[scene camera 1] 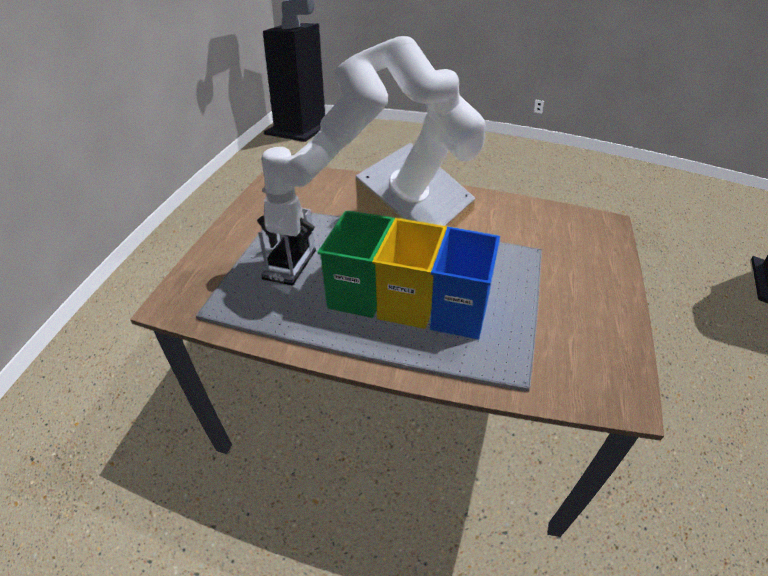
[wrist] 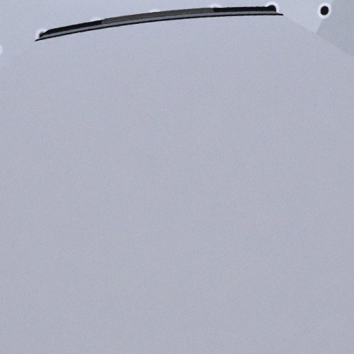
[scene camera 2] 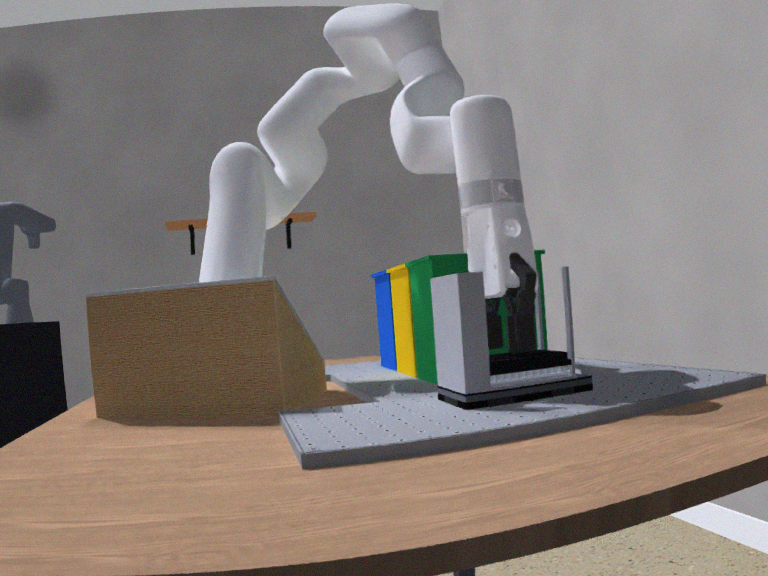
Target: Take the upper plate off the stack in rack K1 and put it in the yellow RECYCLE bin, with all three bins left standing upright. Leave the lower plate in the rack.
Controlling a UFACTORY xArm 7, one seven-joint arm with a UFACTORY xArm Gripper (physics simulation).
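Where they show: gripper, fingertip midpoint: [scene camera 2: 505,350]; arm's base at its link origin: [scene camera 1: 408,186] [scene camera 2: 226,322].
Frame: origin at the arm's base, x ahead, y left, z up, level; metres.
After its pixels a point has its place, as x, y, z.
Rack K1 [scene camera 1: 277,278] @[0.446, -0.165, -0.093] [scene camera 2: 455,334] @[0.299, -0.229, -0.028] stands on the left of the grey board in scene camera 1. Its tall grey wall [wrist: 175,175] fills most of the wrist view. A dark plate stack [scene camera 2: 539,359] @[0.392, -0.223, -0.065] lies low between the rack's posts; the boundary between upper and lower plate is unclear. My gripper [scene camera 1: 289,248] @[0.361, -0.185, -0.054] [scene camera 2: 510,344] @[0.361, -0.185, -0.054] is open and points down inside the rack, its fingertips at the height of the stack's top. Whether they touch it is hidden. The yellow RECYCLE bin [scene camera 1: 404,297] @[0.424, 0.204, -0.020] [scene camera 2: 403,322] @[0.261, 0.153, -0.021] stands upright between the green bin [scene camera 1: 350,285] @[0.451, 0.076, -0.015] [scene camera 2: 424,316] @[0.287, 0.030, -0.011] and the blue bin [scene camera 1: 459,310] @[0.398, 0.329, -0.026] [scene camera 2: 383,316] @[0.231, 0.296, -0.010].
The grey perforated board [scene camera 1: 347,347] @[0.551, 0.123, -0.108] [scene camera 2: 372,427] @[0.205, -0.301, -0.108] lies on the wooden table [scene camera 1: 589,347] @[0.275, 0.647, -0.120] [scene camera 2: 217,496] @[0.094, -0.478, -0.121] and bears the rack and bins. The green bin is nearest the rack. The arm's base block [scene camera 1: 366,198] @[0.101, -0.088, -0.013] [scene camera 2: 186,353] @[-0.031, -0.111, -0.035] stands behind the bins in scene camera 1.
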